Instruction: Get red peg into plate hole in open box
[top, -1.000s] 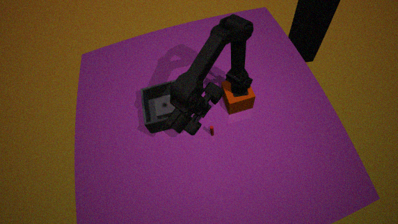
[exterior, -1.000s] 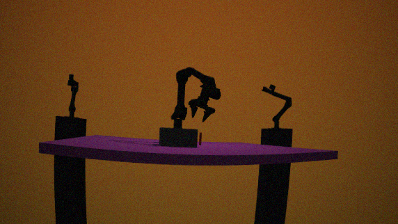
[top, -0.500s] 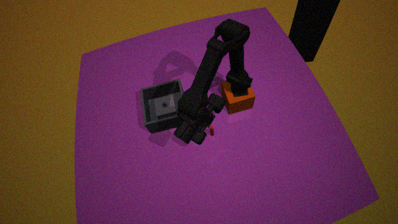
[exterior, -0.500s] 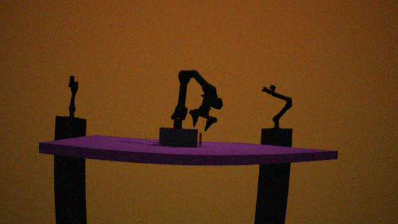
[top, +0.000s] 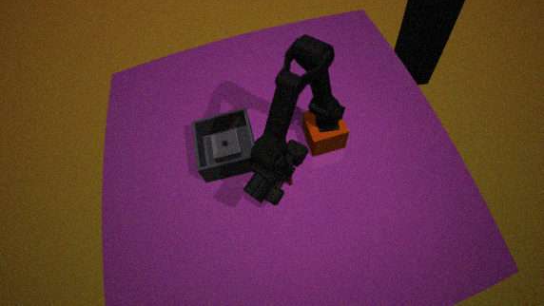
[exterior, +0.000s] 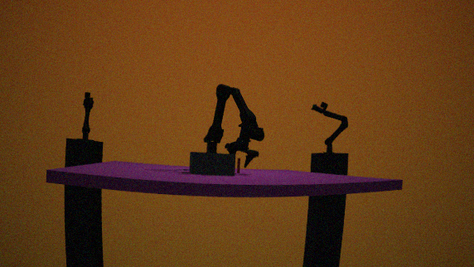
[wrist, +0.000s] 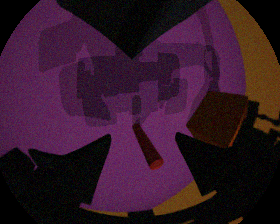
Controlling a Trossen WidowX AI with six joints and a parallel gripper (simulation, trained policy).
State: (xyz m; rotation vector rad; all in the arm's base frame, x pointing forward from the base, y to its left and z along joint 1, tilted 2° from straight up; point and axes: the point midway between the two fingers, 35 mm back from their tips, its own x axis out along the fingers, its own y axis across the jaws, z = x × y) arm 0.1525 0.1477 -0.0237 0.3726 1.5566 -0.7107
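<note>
My gripper tip is right at the small red peg. Also, from my gripper tip: dark grey box (190 mm ahead, 140 mm to the right, 10 mm below); then grey plate (190 mm ahead, 140 mm to the right, 10 mm above).
</note>
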